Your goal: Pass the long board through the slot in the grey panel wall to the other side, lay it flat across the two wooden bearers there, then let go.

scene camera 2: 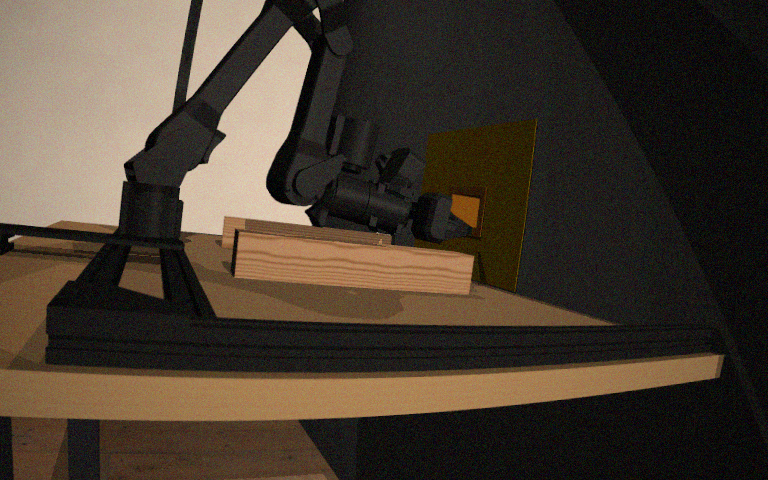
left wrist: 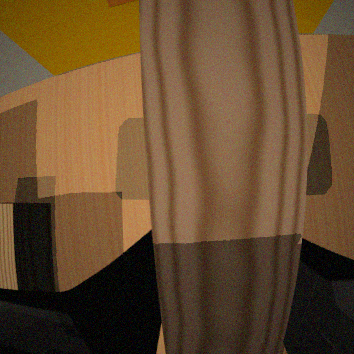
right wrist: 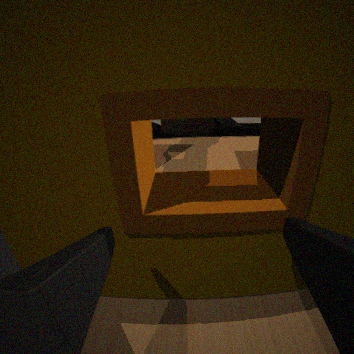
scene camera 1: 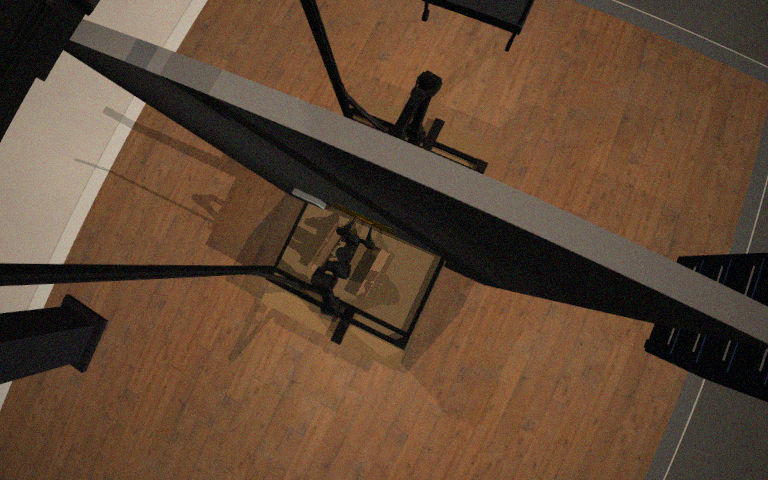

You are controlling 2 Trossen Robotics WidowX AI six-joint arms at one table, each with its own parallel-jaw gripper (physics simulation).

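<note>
The long board (left wrist: pixel 225 125) runs up the middle of the left wrist view. My left gripper (left wrist: pixel 208 227) is shut on it, its fingers along both sides. The board's far end is out of that view; no board shows in the slot in the right wrist view. The slot's orange rim (scene camera 2: pixel 482 217) (right wrist: pixel 215 104) sits in a yellow panel (scene camera 2: pixel 504 169) (left wrist: pixel 85 40) (right wrist: pixel 50 150) on the grey wall (scene camera 1: pixel 453 175) (scene camera 2: pixel 396 67). My right gripper (scene camera 1: pixel 360 229) (scene camera 2: pixel 470 229) (right wrist: pixel 199 232) is open and empty, close in front of the slot. Two wooden bearers (scene camera 1: pixel 376 271) (scene camera 2: pixel 351 263) lie near it, roughly parallel.
The right arm's table (scene camera 2: pixel 362 396) has a black rail along its near edge. The left arm (scene camera 1: pixel 424 93) stands beyond the wall. Through the slot, part of the far table (right wrist: pixel 230 150) shows. A striped block with a dark side (left wrist: pixel 32 245) is at the left wrist view's left edge.
</note>
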